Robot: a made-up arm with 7 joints. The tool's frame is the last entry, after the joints. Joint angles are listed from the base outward.
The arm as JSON. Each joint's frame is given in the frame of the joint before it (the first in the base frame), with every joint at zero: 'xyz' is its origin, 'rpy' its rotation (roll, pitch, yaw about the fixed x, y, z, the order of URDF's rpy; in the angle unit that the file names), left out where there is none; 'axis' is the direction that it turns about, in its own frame. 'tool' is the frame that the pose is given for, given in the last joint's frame.
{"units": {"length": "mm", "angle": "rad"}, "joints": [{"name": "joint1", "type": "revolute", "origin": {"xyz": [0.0, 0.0, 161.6]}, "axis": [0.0, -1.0, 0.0]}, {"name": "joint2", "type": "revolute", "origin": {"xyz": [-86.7, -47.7, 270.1]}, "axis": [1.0, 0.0, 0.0]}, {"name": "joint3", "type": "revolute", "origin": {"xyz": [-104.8, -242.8, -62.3]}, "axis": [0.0, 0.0, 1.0]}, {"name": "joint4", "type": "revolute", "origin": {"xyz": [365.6, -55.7, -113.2]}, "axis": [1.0, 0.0, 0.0]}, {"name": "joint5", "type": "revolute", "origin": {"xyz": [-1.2, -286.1, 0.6]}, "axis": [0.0, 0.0, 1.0]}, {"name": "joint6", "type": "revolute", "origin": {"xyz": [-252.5, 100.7, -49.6]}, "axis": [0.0, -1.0, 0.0]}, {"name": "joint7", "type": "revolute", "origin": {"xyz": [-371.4, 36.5, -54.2]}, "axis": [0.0, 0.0, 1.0]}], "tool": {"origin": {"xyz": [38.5, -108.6, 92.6]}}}
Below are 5 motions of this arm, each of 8 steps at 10 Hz.
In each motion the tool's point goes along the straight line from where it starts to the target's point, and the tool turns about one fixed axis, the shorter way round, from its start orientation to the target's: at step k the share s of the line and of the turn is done. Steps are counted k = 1, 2, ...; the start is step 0. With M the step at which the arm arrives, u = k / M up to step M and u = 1 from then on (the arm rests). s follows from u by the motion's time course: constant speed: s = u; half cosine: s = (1 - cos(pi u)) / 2; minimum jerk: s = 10 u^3 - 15 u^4 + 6 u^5.
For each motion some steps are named. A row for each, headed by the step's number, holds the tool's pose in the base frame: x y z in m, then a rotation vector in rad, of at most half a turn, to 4 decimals.
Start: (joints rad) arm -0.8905 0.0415 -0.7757 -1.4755 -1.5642 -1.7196 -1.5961
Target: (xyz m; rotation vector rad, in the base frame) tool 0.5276 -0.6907 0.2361 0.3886 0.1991 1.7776
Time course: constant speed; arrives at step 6
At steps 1, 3, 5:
1: 0.4603 -0.4204 0.0622 0.8222 0.1329 2.0592
3: 0.4872 -0.5285 0.1318 0.6445 0.1614 1.9519
5: 0.5141 -0.6366 0.2013 0.4725 0.1872 1.8374

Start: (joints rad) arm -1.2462 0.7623 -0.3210 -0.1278 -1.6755 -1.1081 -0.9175
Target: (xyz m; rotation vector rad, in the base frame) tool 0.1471 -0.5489 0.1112 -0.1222 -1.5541 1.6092
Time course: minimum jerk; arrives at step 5
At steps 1, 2, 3, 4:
1: 0.2619 -0.3746 -0.0221 0.3972 -1.4470 1.7492
2: 0.2302 -0.4226 0.0146 0.2533 -1.4826 1.7169
3: 0.1858 -0.4902 0.0663 0.0518 -1.5249 1.6633
4: 0.1542 -0.5382 0.1030 -0.0906 -1.5493 1.6196

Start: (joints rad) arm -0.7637 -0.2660 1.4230 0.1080 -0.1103 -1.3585 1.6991
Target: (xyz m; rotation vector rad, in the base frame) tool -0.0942 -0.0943 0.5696 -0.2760 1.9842 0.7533
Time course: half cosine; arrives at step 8
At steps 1, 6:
1: 0.2065 -0.1796 0.4366 -1.0813 -1.9302 -1.6084
6: -0.0484 -0.1073 0.5494 -0.0812 2.1384 0.9521

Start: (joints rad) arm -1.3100 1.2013 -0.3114 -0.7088 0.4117 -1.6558 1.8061
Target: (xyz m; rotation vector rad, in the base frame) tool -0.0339 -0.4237 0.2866 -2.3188 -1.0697 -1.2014
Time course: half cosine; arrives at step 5
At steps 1, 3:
1: -0.0186 -0.2809 0.2649 -2.6235 -1.1848 -0.3887
3: -0.0280 -0.3692 0.2783 -2.4586 -1.1245 -0.9038

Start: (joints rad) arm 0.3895 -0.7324 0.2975 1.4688 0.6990 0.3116 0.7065
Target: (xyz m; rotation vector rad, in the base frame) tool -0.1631 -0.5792 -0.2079 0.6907 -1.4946 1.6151
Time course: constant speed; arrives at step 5
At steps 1, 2, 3, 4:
1: -0.2040 -0.7216 -0.0625 0.5877 -1.0286 1.5183
2: -0.1938 -0.6860 -0.0989 0.6143 -1.1433 1.5468
3: -0.1836 -0.6504 -0.1352 0.6404 -1.2592 1.5725
4: -0.1733 -0.6148 -0.1716 0.6659 -1.3763 1.5953

